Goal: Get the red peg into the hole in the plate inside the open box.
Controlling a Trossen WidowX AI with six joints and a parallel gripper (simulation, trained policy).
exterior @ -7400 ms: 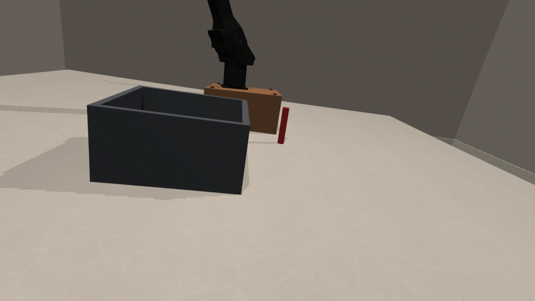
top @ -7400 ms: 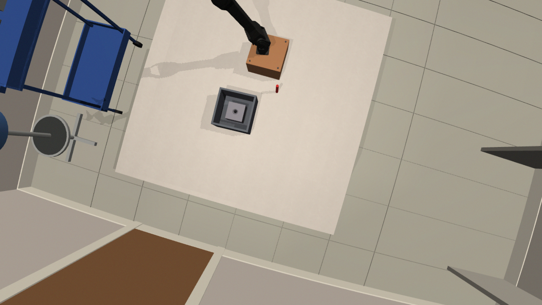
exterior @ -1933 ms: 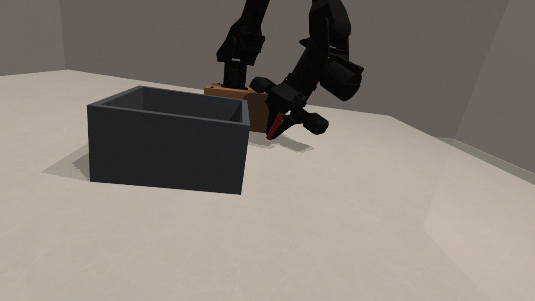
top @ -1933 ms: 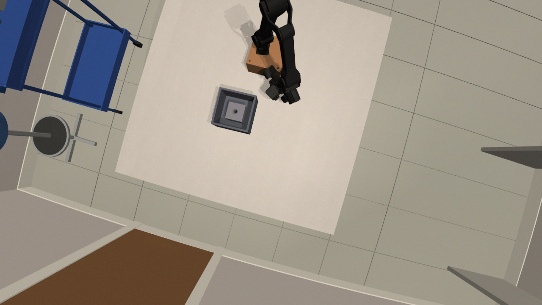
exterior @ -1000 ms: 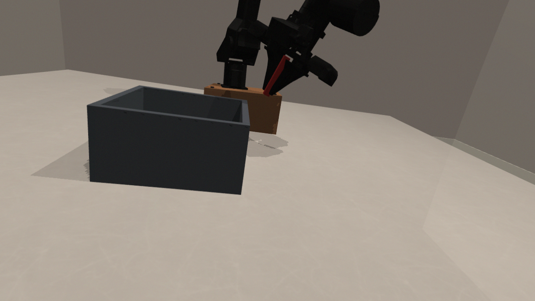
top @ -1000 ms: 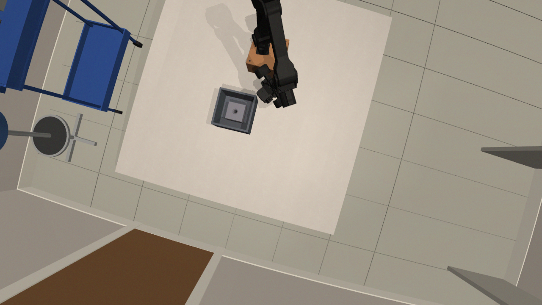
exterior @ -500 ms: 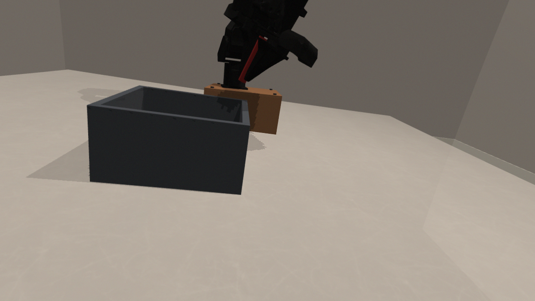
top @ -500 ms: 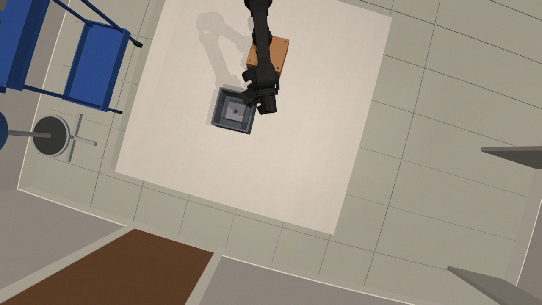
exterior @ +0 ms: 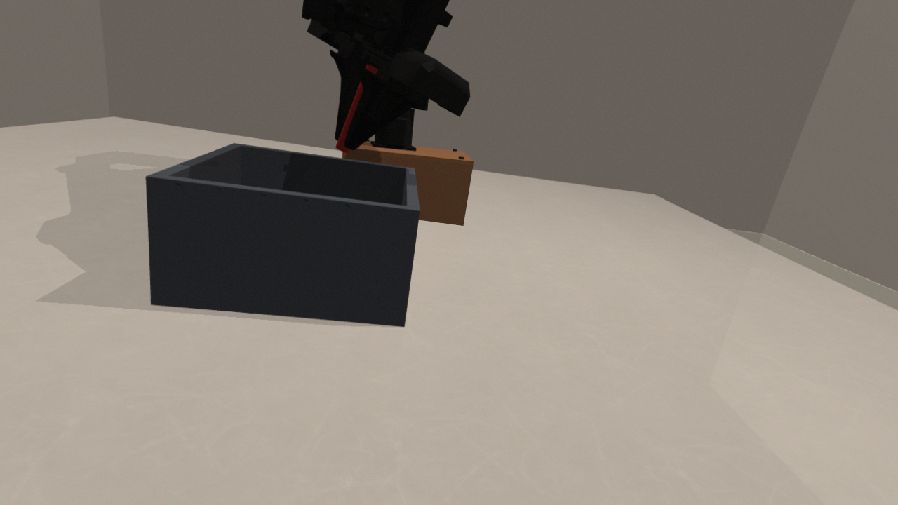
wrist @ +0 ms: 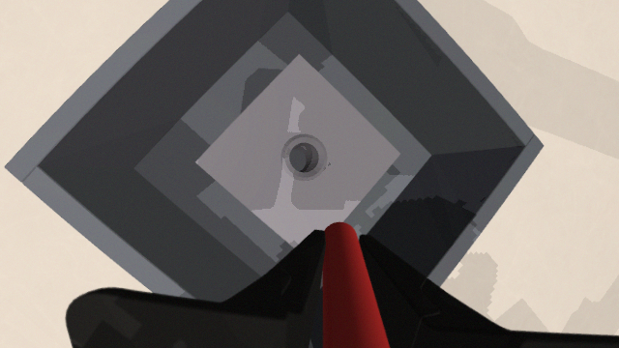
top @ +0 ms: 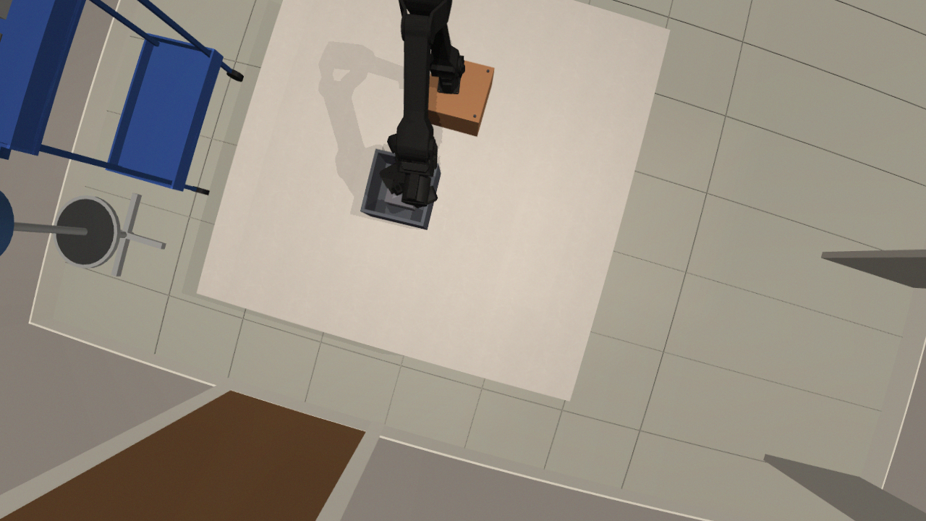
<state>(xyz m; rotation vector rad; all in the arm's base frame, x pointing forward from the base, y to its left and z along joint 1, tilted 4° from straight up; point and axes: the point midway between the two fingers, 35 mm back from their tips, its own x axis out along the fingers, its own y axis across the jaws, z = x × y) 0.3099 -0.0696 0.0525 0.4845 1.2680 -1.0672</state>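
Right now the red peg is 30 mm above my gripper tip and 10 mm to the left of it. Also, from my gripper tip: plate (80 mm below, 30 mm to the right, 20 mm ahead); then dark grey box (100 mm below, 30 mm to the right, 20 mm ahead).
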